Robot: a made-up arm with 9 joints.
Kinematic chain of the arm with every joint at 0, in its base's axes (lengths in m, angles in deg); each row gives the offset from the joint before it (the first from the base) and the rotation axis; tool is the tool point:
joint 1: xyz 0 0 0.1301 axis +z
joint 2: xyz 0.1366 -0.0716 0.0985 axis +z
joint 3: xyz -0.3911 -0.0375 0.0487 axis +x
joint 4: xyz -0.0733 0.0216 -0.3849 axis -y
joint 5: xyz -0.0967 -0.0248 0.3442 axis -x
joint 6: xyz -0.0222 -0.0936 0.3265 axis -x
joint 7: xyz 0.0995 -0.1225 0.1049 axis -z
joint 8: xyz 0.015 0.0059 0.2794 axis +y
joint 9: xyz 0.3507 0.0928 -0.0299 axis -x
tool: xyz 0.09 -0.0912 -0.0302
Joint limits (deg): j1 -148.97..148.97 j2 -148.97..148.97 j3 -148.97..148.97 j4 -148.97..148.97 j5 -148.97..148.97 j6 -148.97..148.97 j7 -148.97..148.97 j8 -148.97..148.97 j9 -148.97..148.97
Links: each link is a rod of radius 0.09 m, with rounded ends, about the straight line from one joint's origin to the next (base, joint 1, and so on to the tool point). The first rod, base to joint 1, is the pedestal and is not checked.
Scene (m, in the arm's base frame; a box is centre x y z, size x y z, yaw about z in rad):
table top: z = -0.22
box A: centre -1.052 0.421 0.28 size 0.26 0.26 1 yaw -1.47
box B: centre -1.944 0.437 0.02 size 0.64 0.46 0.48 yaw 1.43
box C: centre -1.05 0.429 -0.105 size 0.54 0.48 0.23 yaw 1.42
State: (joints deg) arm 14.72 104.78 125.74 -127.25 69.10 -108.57 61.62 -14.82 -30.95
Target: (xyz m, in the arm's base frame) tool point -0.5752 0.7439 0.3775
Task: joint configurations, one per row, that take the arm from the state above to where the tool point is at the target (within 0.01 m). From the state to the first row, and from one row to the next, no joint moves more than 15 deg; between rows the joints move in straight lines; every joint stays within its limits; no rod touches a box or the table.
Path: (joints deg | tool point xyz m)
1: 4.92 92.82 126.77 -123.82 68.05 -107.89 58.76 -17.14 -31.02 | -0.7464 -0.3298 0.5065
2: -4.88 80.85 127.81 -120.38 67.00 -107.20 55.89 -19.45 -31.10 | -0.7892 0.0381 0.5258
3: -14.68 68.89 128.84 -116.95 65.96 -106.52 53.03 -21.77 -31.17 | -0.6682 0.3867 0.5431
4: -24.48 56.92 129.88 -113.51 64.91 -105.83 50.16 -24.08 -31.24 | -0.4062 0.6465 0.5581
5: -20.02 62.69 121.17 -116.91 68.69 -96.02 56.14 -30.21 -29.78 | -0.4809 0.7057 0.4457
6: -15.56 68.46 112.45 -120.30 72.46 -86.21 62.11 -36.34 -28.32 | -0.5752 0.7439 0.3774

